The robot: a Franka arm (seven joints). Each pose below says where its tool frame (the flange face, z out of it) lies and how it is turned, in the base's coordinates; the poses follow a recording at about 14 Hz.
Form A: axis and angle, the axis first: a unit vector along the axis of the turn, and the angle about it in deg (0 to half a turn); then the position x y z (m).
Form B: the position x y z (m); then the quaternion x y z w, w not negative. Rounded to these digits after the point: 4 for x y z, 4 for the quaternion.
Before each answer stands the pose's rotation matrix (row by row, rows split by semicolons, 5 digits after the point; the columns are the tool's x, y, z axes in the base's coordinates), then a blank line. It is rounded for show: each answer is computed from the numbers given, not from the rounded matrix.
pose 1, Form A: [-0.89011, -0.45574, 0.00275, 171.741, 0.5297, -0.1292, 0.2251]
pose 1, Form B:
0.58674 0.80671 -0.07034; 0.80750 -0.57639 0.12537; 0.06060 -0.13036 -0.98961

[0.5297, -0.1292, 0.2251, -0.8878, -0.4546, 0.0027, 0.0720]
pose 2, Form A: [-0.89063, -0.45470, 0.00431, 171.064, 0.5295, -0.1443, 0.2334]
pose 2, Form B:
0.58897 0.80436 -0.07826; 0.80570 -0.57686 0.13445; 0.06300 -0.14224 -0.98783

[0.5295, -0.1443, 0.2334, -0.8879, -0.4533, 0.0043, 0.0779]
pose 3, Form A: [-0.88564, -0.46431, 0.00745, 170.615, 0.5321, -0.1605, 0.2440]
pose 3, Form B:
0.57161 0.81571 -0.08882; 0.81814 -0.55833 0.13755; 0.06261 -0.15129 -0.98650

[0.5321, -0.1605, 0.2440, -0.8827, -0.4628, 0.0074, 0.0818]
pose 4, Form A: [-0.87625, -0.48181, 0.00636, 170.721, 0.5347, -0.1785, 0.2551]
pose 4, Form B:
0.53867 0.83783 -0.08876; 0.83988 -0.52567 0.13520; 0.06662 -0.14738 -0.98683

[0.5347, -0.1785, 0.2551, -0.8734, -0.4802, 0.0063, 0.0809]
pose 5, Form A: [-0.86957, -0.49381, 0.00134, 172.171, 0.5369, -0.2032, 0.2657]
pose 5, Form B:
0.51457 0.85462 -0.06958; 0.85498 -0.50526 0.11713; 0.06495 -0.11977 -0.99068

[0.5369, -0.2032, 0.2657, -0.8675, -0.4927, 0.0013, 0.0683]
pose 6, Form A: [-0.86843, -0.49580, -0.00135, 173.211, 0.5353, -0.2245, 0.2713]
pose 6, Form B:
0.51008 0.85828 -0.05627; 0.85797 -0.50307 0.10399; 0.06095 -0.10133 -0.99298

[0.5353, -0.2245, 0.2713, -0.8669, -0.4949, -0.0013, 0.0592]
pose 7, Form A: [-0.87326, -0.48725, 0.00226, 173.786, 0.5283, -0.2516, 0.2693]
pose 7, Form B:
0.52656 0.84825 -0.05668; 0.84874 -0.52069 0.09233; 0.04881 -0.09672 -0.99411

[0.5283, -0.2516, 0.2693, -0.8720, -0.4865, 0.0023, 0.0542]
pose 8, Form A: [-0.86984, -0.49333, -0.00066, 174.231, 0.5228, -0.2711, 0.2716]
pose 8, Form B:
0.51448 0.85613 -0.04844; 0.85600 -0.50942 0.08808; 0.05073 -0.08679 -0.99493

[0.5228, -0.2711, 0.2716, -0.8687, -0.4927, -0.0007, 0.0503]
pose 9, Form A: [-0.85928, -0.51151, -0.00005, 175.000, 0.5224, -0.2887, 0.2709]
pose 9, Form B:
0.47771 0.87739 -0.04450; 0.87738 -0.47391 0.07494; 0.04467 -0.07484 -0.99619

[0.5224, -0.2887, 0.2709, -0.8585, -0.5110, 0.0000, 0.0436]
